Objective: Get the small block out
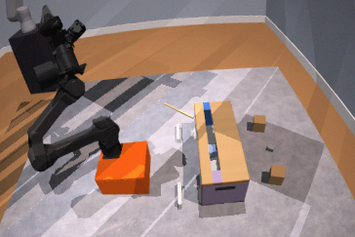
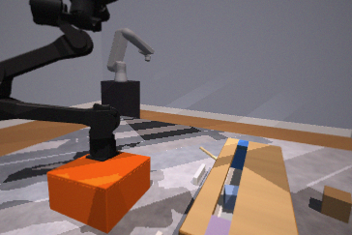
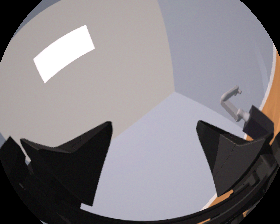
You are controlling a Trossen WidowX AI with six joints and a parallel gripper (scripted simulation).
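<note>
My gripper tip is 540 mm above the box, 450 mm short of it and 90 mm to the left of it. Also, from my gripper tip: pale blue block 510 mm below, 460 mm ahead, 110 mm to the right; thin wooden stick 590 mm below, 350 mm ahead, 220 mm to the left; grey piece 710 mm ahead, 590 mm below, 60 mm to the right.
</note>
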